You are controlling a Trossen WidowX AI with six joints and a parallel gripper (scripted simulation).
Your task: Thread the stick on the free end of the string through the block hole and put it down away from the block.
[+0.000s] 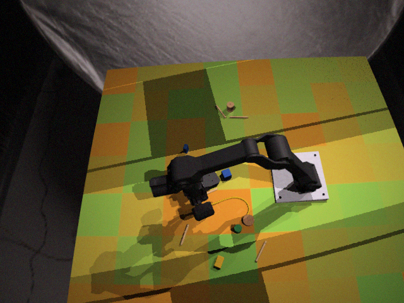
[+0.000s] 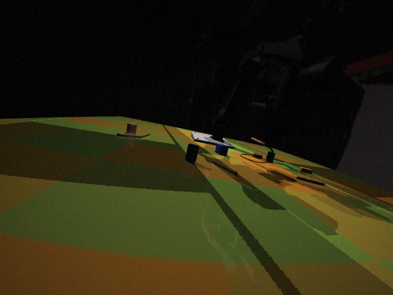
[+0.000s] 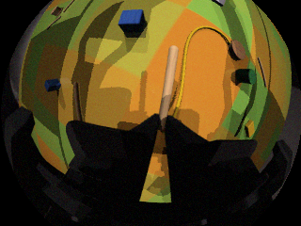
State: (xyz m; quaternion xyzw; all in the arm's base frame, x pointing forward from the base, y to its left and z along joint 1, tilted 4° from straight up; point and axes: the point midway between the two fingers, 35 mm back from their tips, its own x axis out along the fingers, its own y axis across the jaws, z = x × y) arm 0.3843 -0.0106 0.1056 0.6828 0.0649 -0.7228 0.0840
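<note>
Now: gripper tip 3 cm short of the loose stick, 15 cm to the left of it and 6 cm above it. The rest, counted from my gripper tip: round wooden button (15 cm behind, 10 cm to the left, 6 cm below); then thin wooden stick (1 cm behind); then green cylinder (11 cm behind, 12 cm to the left, 4 cm below).
</note>
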